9 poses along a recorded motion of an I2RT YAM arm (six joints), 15 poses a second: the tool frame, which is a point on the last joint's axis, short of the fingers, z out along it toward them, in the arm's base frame.
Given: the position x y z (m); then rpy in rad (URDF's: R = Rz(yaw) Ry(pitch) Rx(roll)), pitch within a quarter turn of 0, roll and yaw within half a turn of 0.
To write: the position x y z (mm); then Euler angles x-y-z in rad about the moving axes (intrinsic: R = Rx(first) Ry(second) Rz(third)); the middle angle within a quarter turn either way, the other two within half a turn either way. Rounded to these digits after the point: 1 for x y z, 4 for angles.
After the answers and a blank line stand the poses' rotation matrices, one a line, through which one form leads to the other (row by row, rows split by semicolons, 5 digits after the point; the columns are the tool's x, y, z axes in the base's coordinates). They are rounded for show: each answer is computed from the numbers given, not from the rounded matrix.
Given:
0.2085, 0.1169, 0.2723, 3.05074, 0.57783, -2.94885
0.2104, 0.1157, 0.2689, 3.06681, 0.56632, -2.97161
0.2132, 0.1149, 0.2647, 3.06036, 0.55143, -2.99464
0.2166, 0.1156, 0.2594, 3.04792, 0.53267, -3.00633
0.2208, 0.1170, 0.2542, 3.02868, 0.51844, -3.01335
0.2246, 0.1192, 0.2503, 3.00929, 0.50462, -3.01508
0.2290, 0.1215, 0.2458, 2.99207, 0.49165, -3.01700
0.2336, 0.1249, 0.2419, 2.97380, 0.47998, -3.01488
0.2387, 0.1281, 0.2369, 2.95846, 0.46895, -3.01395
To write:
208.5, 116.9, 272.3, -2.9140, 0.5428, 2.8582
210.4, 115.7, 268.9, -2.9490, 0.5406, 2.8963
213.2, 114.9, 264.7, -2.9590, 0.5290, 2.9221
216.6, 115.6, 259.4, -2.9562, 0.5102, 2.9323
220.8, 117.0, 254.2, -2.9419, 0.4937, 2.9329
224.6, 119.2, 250.3, -2.9246, 0.4766, 2.9280
229.0, 121.5, 245.8, -2.9097, 0.4608, 2.9248
233.6, 124.9, 241.9, -2.8917, 0.4451, 2.9169
238.7, 128.1, 236.9, -2.8775, 0.4308, 2.9120

-0.82214 -0.23940 0.51650; -0.16045 0.96794 0.19324; -0.54621 0.07600 -0.83420
-0.83172 -0.20820 0.51468; -0.14276 0.97605 0.16414; -0.53653 0.06305 -0.84152
-0.84260 -0.18799 0.50467; -0.12472 0.97974 0.15673; -0.52391 0.06912 -0.84897
-0.85359 -0.18133 0.48838; -0.11617 0.98012 0.16086; -0.50784 0.08058 -0.85768
-0.86146 -0.18245 0.47392; -0.11109 0.97833 0.17472; -0.49553 0.09787 -0.86306
-0.86836 -0.18834 0.45877; -0.11045 0.97529 0.19133; -0.48347 0.11547 -0.86771
-0.87472 -0.19266 0.44468; -0.10955 0.97244 0.20582; -0.47208 0.13132 -0.87172
-0.87989 -0.20110 0.43052; -0.11209 0.96831 0.22320; -0.46176 0.14814 -0.87455
-0.88479 -0.20680 0.41760; -0.11355 0.96480 0.23720; -0.45195 0.16245 -0.87713

